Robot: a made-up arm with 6 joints.
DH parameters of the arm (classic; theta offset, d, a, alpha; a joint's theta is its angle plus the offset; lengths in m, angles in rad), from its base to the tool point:
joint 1: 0 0.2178 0 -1.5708
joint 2: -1.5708 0 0.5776 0
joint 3: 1.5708 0.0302 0 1.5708
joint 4: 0 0.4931 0 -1.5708
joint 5: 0 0 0 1.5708
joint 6: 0 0.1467 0 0
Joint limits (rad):
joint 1: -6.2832..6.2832
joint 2: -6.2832..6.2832
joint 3: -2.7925..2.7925
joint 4: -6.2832..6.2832
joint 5: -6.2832..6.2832
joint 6: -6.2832..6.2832
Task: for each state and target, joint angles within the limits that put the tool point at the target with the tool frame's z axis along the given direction. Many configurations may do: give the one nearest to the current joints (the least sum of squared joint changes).
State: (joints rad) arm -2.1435 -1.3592 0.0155 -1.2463 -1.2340 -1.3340
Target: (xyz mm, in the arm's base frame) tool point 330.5 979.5 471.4 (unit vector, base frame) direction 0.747 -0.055 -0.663
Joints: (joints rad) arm -1.7611 -1.2274 -0.0207 -0.8478 -1.6986 -1.3340
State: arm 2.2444 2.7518 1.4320 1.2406 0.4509 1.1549
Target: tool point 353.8 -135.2 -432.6 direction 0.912 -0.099 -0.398
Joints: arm 2.7605 2.7140 1.8633 0.7316 -0.3792 1.1549
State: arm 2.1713 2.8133 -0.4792 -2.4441 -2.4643 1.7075
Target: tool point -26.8 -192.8 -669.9 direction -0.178 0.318 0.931
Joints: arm 1.6944 3.1944 0.3806 -2.1230 -2.9794 1.7075
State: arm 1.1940 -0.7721 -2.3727 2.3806 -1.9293 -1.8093
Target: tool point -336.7 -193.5 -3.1 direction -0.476 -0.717 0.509
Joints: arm 0.4272 -1.3894 -2.3776 2.1443 -2.5686 -1.8093
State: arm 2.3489 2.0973 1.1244 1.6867 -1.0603 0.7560
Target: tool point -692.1 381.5 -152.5 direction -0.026 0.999 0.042
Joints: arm 2.7711 1.4122 1.4068 1.1804 -1.4882 0.7560
